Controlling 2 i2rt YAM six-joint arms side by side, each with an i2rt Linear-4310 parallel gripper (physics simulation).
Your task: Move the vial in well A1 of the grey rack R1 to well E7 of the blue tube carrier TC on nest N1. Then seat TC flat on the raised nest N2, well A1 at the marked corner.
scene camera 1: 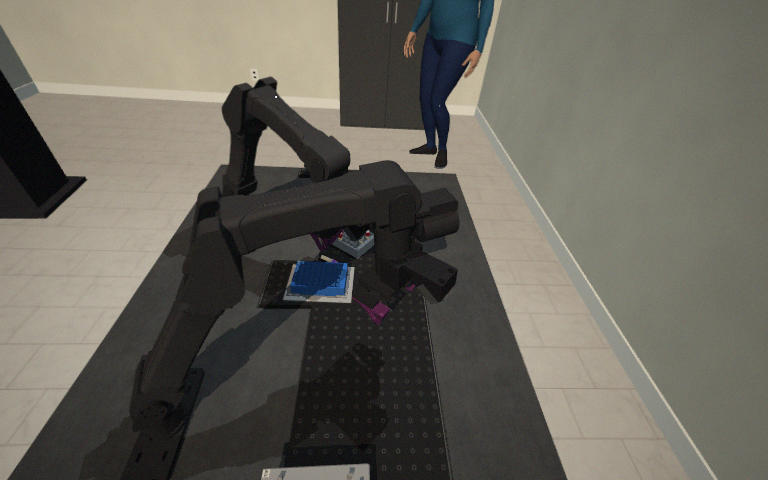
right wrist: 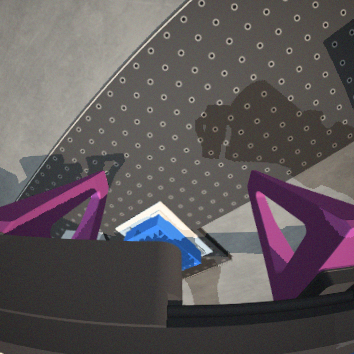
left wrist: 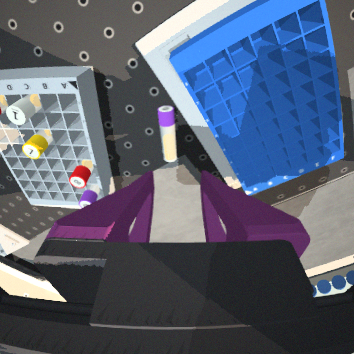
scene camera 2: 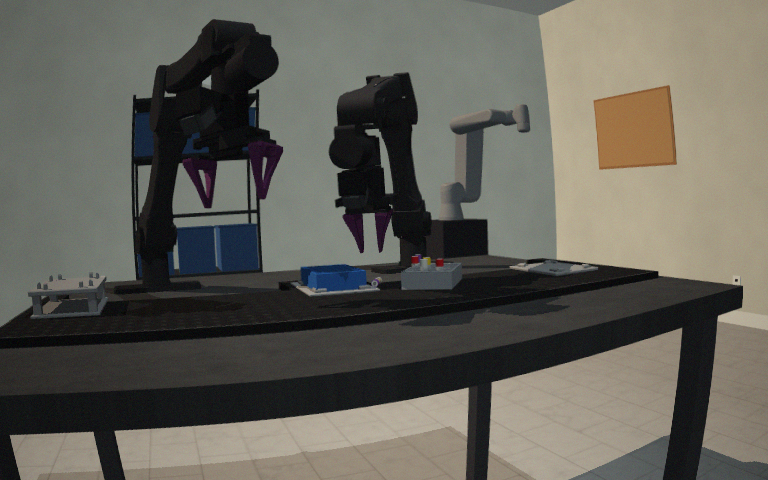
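Observation:
A purple-capped vial (scene camera 1: 326,258) (scene camera 2: 376,281) (left wrist: 167,132) lies on its side on the perforated board, between rack and carrier. Grey rack R1 (scene camera 1: 353,247) (scene camera 2: 431,280) (left wrist: 101,120) holds several capped vials; the well at its marked corner shows none. Blue carrier TC (scene camera 1: 318,277) (scene camera 2: 338,280) (left wrist: 270,100) (right wrist: 159,229) sits on white nest N1 (scene camera 1: 351,295) (left wrist: 165,75). Raised nest N2 (scene camera 1: 317,473) (scene camera 2: 67,286) stands apart on posts. My left gripper (scene camera 2: 371,251) (left wrist: 176,178) is narrowly open and empty above the vial. My right gripper (scene camera 2: 235,202) (right wrist: 177,178) is wide open and empty, high up.
A low white-and-grey plate (scene camera 2: 526,268) lies beyond the rack at the right in scene camera 2. The perforated board (scene camera 1: 362,362) runs between N1 and N2. My right arm (scene camera 1: 305,212) reaches across the table at TC's side in scene camera 1. A person (scene camera 1: 447,73) stands behind the table.

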